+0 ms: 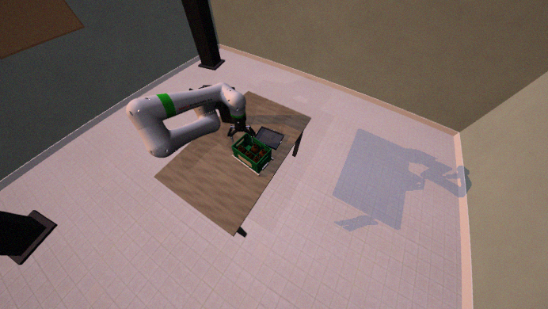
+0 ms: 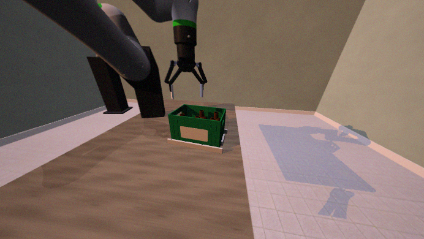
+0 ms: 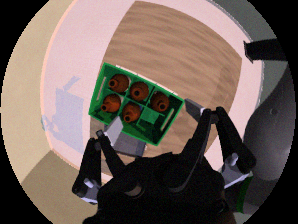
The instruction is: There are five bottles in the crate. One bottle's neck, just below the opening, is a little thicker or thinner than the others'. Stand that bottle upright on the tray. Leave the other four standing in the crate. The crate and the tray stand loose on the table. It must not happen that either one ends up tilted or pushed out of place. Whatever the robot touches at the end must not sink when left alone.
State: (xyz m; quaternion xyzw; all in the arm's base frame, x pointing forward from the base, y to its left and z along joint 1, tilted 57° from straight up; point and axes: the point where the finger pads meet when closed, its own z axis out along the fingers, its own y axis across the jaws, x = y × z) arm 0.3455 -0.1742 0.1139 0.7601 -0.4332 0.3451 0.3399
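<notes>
The brown bottle lies 180 mm below my hand, 50 mm ahead of it and 20 mm to the right of it. Round my hand: dark tray 290 mm to the left, 250 mm below, 110 mm ahead; green crate 180 mm below, 60 mm ahead, 20 mm to the left.
</notes>
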